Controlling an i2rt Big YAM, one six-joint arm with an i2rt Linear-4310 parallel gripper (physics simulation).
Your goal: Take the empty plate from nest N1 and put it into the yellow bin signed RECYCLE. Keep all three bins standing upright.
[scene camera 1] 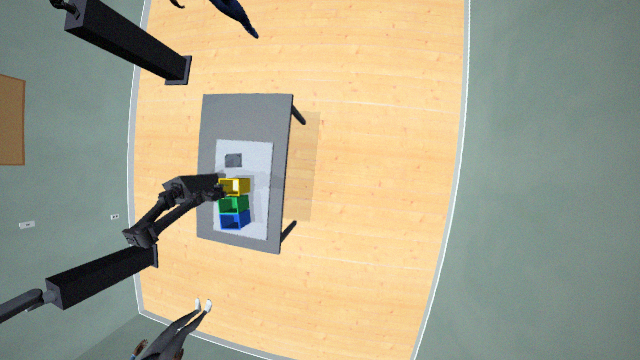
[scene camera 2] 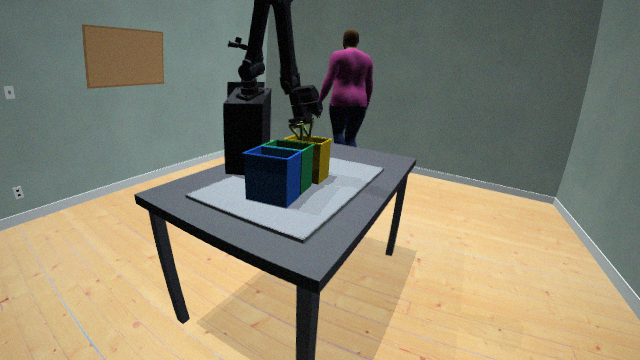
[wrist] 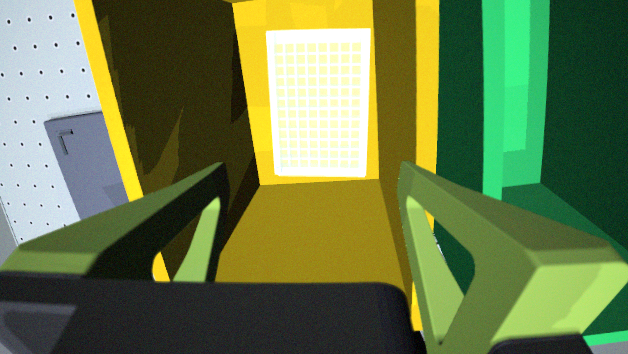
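Seen in the pictures: gripper, fingertip midpoint: (scene camera 1: 227, 189) (scene camera 2: 305, 138) (wrist: 313, 175); arm's base, link origin: (scene camera 1: 177, 190) (scene camera 2: 250, 94).
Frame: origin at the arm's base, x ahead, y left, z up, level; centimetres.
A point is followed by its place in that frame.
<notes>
The yellow bin (scene camera 1: 245, 186) @[x 38.9, y 5.9, z -28.7 cm] (scene camera 2: 324, 160) @[x 38.9, y 5.9, z -26.8 cm] (wrist: 310, 230) @[x 22.2, y 4.2, z -27.0 cm] stands upright. The clear, gridded plate (wrist: 320, 100) @[x 30.0, y 4.3, z -35.7 cm] is inside it, apart from the fingers; whether it lies flat or leans is hard to tell. A pale patch inside the bin in scene camera 1 matches the plate (scene camera 1: 235, 185) @[x 25.2, y 4.0, z -35.2 cm]. My gripper (scene camera 2: 302, 136) @[x 30.1, y 3.4, z -18.0 cm] (wrist: 313, 175) @[x 30.1, y 3.4, z -18.0 cm] is partly open and empty, with its green fingertips over the yellow bin's opening. The green bin (scene camera 1: 243, 204) @[x 39.0, y -9.0, z -27.6 cm] (scene camera 2: 306, 170) @[x 39.0, y -8.8, z -27.6 cm] (wrist: 492, 100) @[x 33.2, y -2.9, z -18.3 cm] and the blue bin (scene camera 1: 245, 220) @[x 41.7, y -22.5, z -27.9 cm] (scene camera 2: 270, 177) @[x 36.3, y -27.9, z -25.8 cm] also stand upright. The RECYCLE sign and the N1 label are not readable.
A low grey block (scene camera 1: 233, 160) @[x 21.1, y 25.5, z -35.1 cm] (wrist: 82, 160) @[x 23.4, y 28.6, z -35.1 cm], possibly a nest, lies beside the yellow bin on the pale perforated board (scene camera 1: 255, 150) @[x 40.4, y 36.3, z -36.5 cm] (scene camera 2: 345, 175) @[x 43.8, y 19.1, z -36.3 cm] (wrist: 30, 100) @[x 29.3, y 34.5, z -36.3 cm]. The green bin is close on the yellow bin's other side. A person (scene camera 2: 351, 75) is beyond the table (scene camera 2: 225, 230) @[x 35.1, y -49.2, z -37.6 cm].
</notes>
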